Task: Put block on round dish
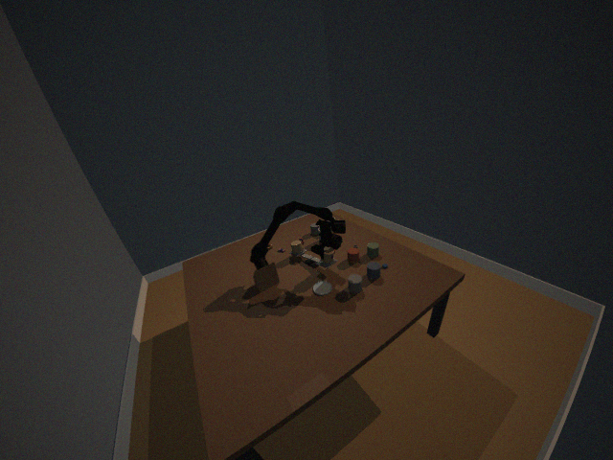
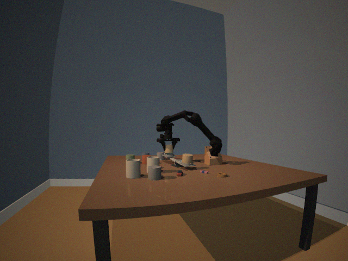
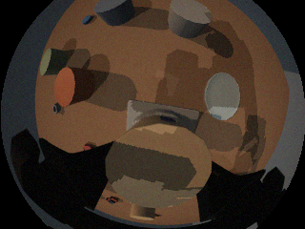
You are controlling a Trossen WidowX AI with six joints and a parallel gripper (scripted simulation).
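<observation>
Now: the pale green block 10 mm to the left of my gripper tip and 30 mm below it. From my gripper tip the other things lie so: small grey balance: 30 mm behind, 130 mm to the left, 80 mm below; tan cup: 20 mm to the right, 10 mm above; round dish: 110 mm behind, 100 mm to the right, 100 mm below.
</observation>
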